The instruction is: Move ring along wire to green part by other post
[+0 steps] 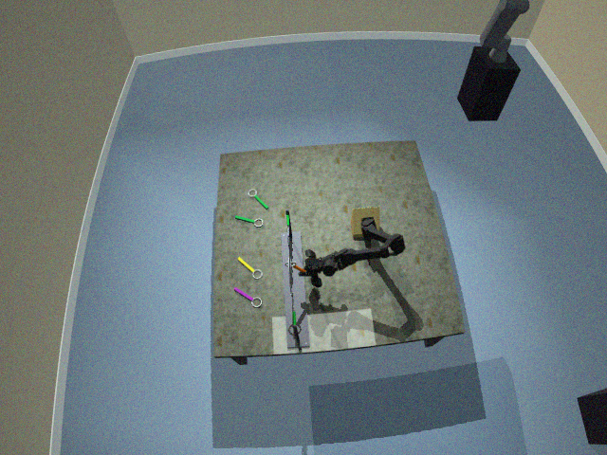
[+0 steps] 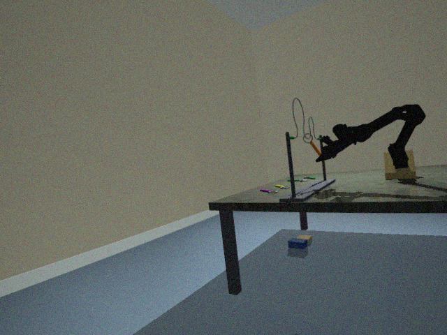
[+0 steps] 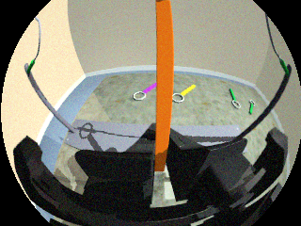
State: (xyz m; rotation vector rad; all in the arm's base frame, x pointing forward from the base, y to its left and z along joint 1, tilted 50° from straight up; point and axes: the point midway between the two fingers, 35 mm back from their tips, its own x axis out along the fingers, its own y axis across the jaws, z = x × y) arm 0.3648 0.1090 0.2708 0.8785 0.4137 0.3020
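My gripper tip is now 90 mm below the orange-handled ring and 10 mm short of it.
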